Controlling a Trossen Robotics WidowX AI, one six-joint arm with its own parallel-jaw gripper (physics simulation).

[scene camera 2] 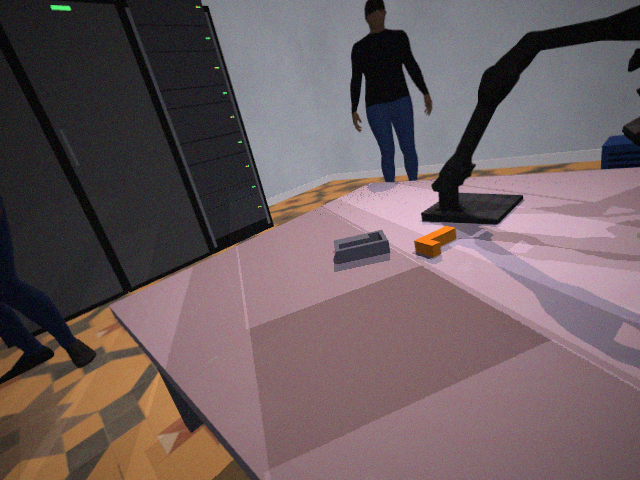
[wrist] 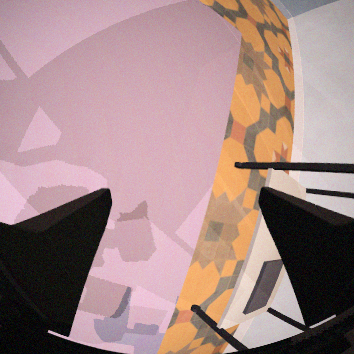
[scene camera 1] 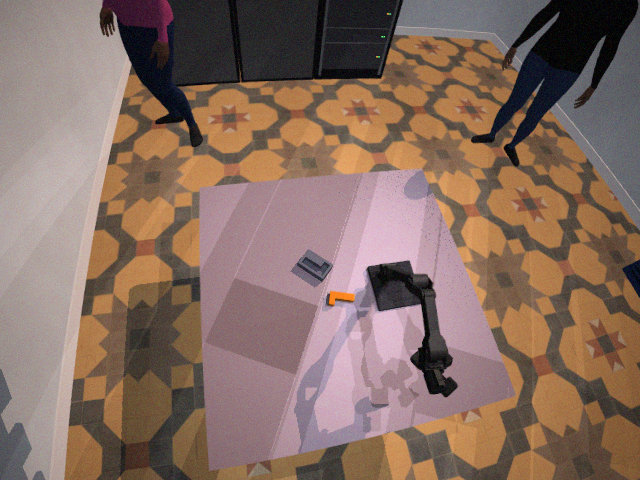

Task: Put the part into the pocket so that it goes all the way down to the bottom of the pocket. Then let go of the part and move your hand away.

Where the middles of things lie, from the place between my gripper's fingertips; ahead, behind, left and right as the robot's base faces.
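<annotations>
My hand: 140 mm above orange L-shaped part [scene camera 2: 430,244], 180 mm short of it, 470 mm to the left of it.
</annotations>
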